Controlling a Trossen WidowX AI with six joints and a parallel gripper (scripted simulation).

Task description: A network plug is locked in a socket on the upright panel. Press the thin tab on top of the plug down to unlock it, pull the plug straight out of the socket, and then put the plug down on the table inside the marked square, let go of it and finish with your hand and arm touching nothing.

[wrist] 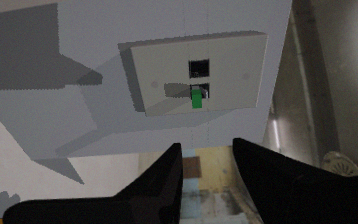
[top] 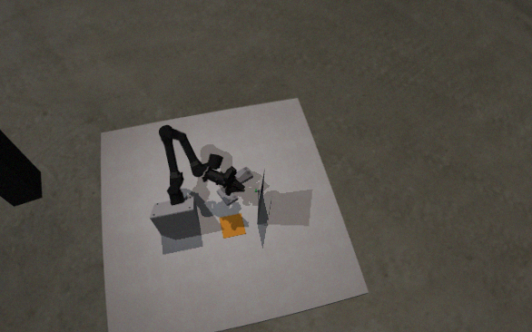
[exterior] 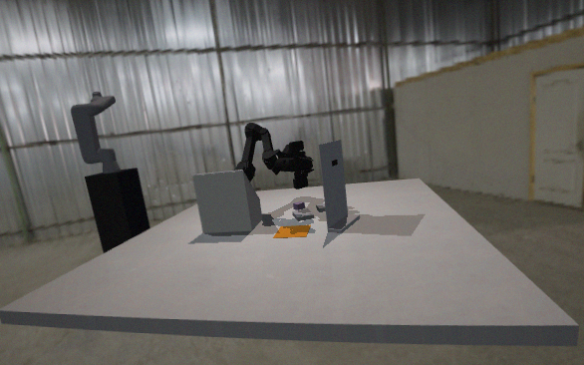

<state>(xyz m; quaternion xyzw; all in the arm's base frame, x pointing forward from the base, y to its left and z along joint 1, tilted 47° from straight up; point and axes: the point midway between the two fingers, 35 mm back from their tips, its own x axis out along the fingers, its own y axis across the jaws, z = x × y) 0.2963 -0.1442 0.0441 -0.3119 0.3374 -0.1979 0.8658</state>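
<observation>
The plug lies 60 mm ahead of my gripper tip and 30 mm to the right of it. Also, from my gripper tip: upright panel (80 mm ahead, 40 mm to the right, 90 mm below); then marked orange square (100 mm behind, 80 mm to the right, 230 mm below); then small purple block (90 mm behind, 240 mm to the left, 210 mm below).
</observation>
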